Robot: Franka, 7 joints.
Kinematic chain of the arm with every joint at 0, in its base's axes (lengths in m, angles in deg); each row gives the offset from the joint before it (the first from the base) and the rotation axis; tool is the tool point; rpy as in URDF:
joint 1: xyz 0 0 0.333 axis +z
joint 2: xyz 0 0 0 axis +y
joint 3: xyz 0 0 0.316 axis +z
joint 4: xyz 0.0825 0 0 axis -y
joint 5: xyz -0.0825 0 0.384 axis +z
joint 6: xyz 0 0 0 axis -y
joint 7: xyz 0.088 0 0 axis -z
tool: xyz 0 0 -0.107 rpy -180 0 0
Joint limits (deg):
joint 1: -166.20..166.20
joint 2: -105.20..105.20
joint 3: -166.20..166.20
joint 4: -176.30..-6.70
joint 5: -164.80..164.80
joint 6: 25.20..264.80
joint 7: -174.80..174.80
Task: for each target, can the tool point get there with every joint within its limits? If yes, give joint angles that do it. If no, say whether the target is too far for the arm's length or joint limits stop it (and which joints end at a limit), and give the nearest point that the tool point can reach.
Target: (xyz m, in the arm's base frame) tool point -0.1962 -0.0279 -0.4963
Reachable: no: joint limits stop it (at a limit: joint 1, joint 2) | nearest point -0.2129 -0.0358 -0.3562 | short by 0.141 m
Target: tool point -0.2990 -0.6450 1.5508
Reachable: no: too far | nearest point -0.1819 -0.3924 1.0739 | short by 0.552 m
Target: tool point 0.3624 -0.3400 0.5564
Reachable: yes | joints 27.15 77.26 -126.48 -121.34 105.91 55.78 2.75
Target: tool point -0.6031 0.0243 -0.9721
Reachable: no: too far | nearest point -0.4229 0.0435 -0.3397 | short by 0.658 m
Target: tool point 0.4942 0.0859 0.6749
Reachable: yes | joints -94.93 44.15 123.46 -116.61 92.67 137.28 -25.09
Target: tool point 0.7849 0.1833 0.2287
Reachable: yes | joints 18.17 76.35 7.10 -35.77 82.32 191.08 98.53
